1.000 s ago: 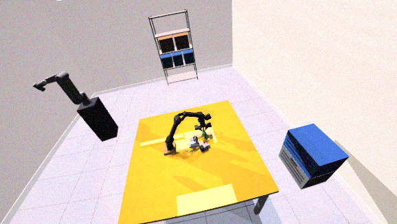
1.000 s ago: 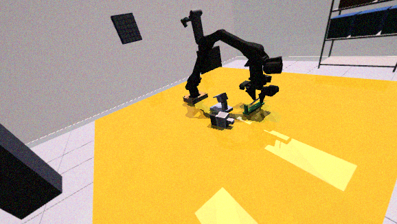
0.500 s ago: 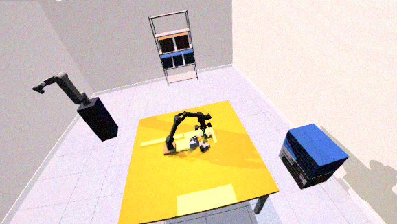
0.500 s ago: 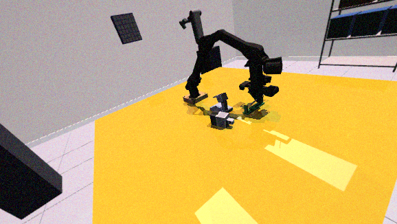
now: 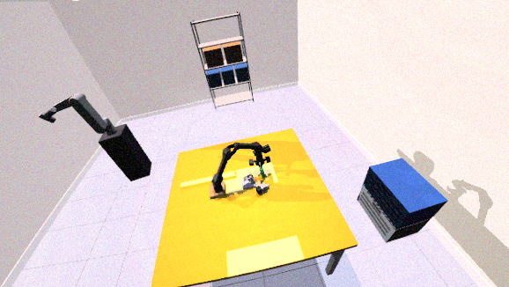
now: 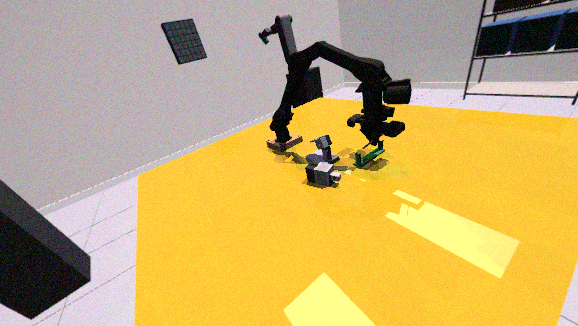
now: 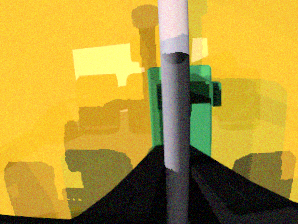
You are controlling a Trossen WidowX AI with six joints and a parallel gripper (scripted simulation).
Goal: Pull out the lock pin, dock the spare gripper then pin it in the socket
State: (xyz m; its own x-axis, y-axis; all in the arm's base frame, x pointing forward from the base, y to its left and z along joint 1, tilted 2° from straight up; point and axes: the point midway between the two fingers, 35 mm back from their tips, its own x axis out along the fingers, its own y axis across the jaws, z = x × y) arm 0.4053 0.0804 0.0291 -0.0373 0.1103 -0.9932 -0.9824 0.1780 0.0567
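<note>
Right now the green cradle is 30 mm to the right of my gripper tip and 10 mm below it. Also, from my gripper tip: spare gripper: 60 mm behind, 220 mm to the right; then mount: 140 mm behind, 120 mm to the right, 20 mm above.
</note>
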